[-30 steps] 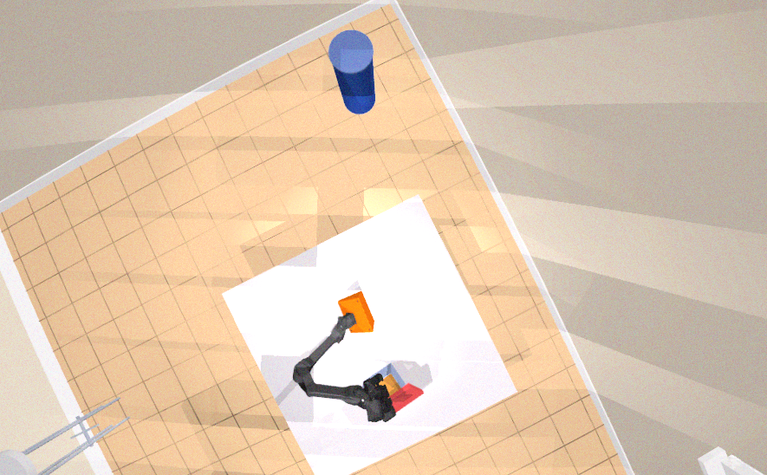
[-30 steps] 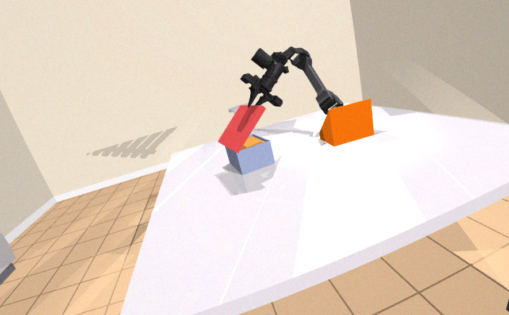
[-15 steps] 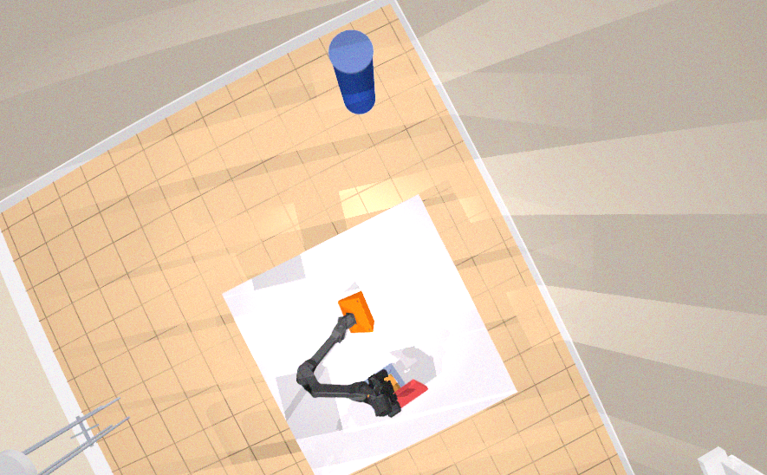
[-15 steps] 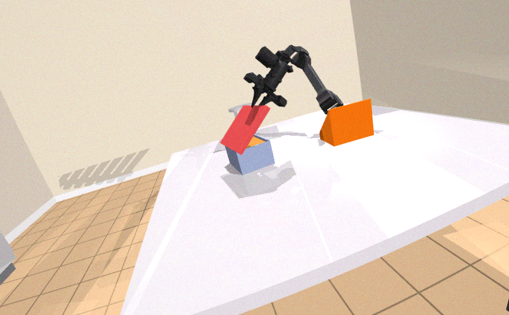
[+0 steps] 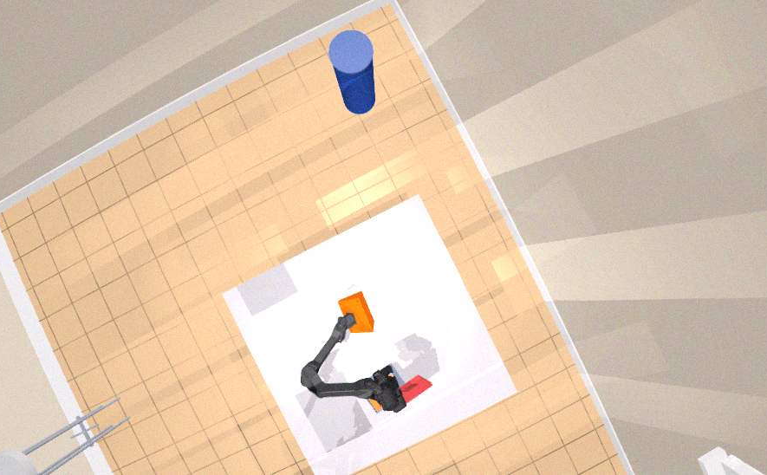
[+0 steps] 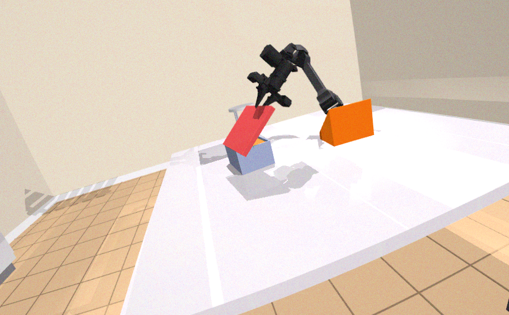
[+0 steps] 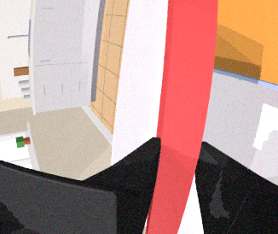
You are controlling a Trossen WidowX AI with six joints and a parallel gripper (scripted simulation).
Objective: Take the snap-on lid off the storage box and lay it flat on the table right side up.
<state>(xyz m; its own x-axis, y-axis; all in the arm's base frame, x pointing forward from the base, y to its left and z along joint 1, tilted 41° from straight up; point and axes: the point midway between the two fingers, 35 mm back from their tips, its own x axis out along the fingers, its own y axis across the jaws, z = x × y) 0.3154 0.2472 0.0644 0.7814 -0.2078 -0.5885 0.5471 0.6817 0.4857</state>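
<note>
Right now the red lid is 6 cm ahead of my gripper tip, 5 cm below it and 3 cm to the left of it. The rest, counted from my gripper tip: storage box 19 cm below, 10 cm to the right, 8 cm ahead.
</note>
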